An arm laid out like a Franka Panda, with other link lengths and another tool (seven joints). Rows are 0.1 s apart.
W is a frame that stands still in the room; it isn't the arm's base.
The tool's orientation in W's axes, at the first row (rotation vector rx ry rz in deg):
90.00, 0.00, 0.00
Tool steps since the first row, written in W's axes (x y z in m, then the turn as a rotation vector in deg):
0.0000, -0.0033, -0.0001, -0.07, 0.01, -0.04
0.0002, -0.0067, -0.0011, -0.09, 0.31, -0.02
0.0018, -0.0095, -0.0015, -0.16, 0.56, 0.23
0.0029, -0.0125, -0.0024, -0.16, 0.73, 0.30
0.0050, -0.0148, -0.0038, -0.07, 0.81, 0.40
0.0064, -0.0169, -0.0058, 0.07, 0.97, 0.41
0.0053, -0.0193, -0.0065, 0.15, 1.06, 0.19
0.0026, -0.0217, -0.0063, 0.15, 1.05, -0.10
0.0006, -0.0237, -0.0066, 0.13, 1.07, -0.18
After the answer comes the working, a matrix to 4 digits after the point.
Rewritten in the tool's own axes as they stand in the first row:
0.0000, -0.0001, 0.0033, -0.07, -0.04, -0.01
0.0002, -0.0011, 0.0067, -0.09, -0.02, -0.31
0.0018, -0.0015, 0.0095, -0.16, 0.23, -0.56
0.0029, -0.0024, 0.0125, -0.16, 0.30, -0.73
0.0050, -0.0038, 0.0148, -0.07, 0.40, -0.81
0.0064, -0.0058, 0.0169, 0.07, 0.41, -0.97
0.0053, -0.0065, 0.0193, 0.15, 0.19, -1.06
0.0026, -0.0063, 0.0217, 0.15, -0.10, -1.05
0.0006, -0.0066, 0.0237, 0.13, -0.18, -1.07

The tool's axes in the first row as the columns of a matrix, in W's axes (rounded; the answer above uses it unrounded):
1.0000, 0.0000, 0.0000
0.0000, 0.0000, -1.0000
0.0000, 1.0000, 0.0000

